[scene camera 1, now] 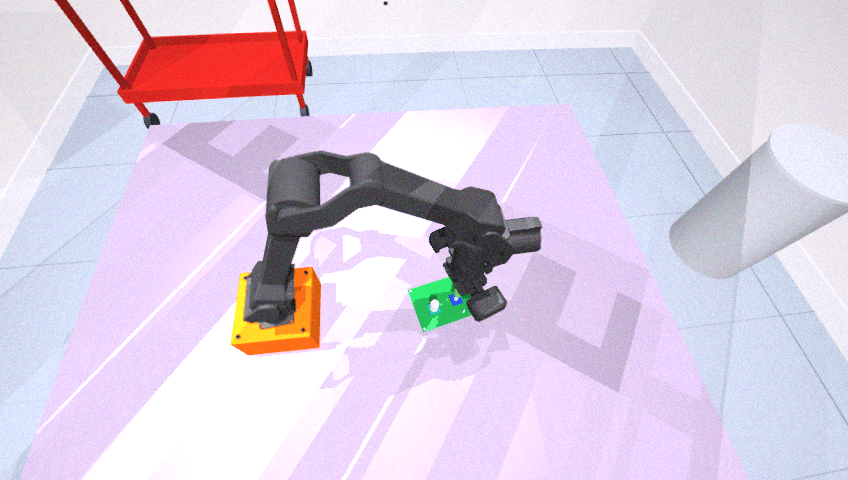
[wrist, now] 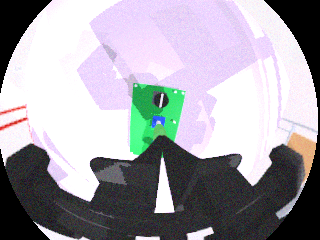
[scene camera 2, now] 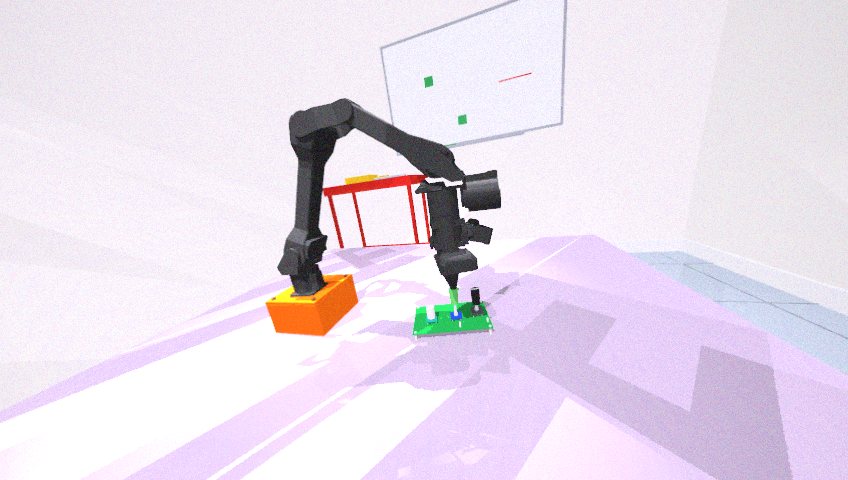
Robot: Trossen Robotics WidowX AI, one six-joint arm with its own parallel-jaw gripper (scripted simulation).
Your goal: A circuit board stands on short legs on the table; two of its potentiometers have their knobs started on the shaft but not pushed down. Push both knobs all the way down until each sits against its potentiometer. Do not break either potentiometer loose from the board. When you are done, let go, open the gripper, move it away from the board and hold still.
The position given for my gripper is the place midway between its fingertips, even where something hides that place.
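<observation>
My gripper: visible in scene camera 1 (460,288), scene camera 2 (453,288), the wrist view (161,138).
</observation>
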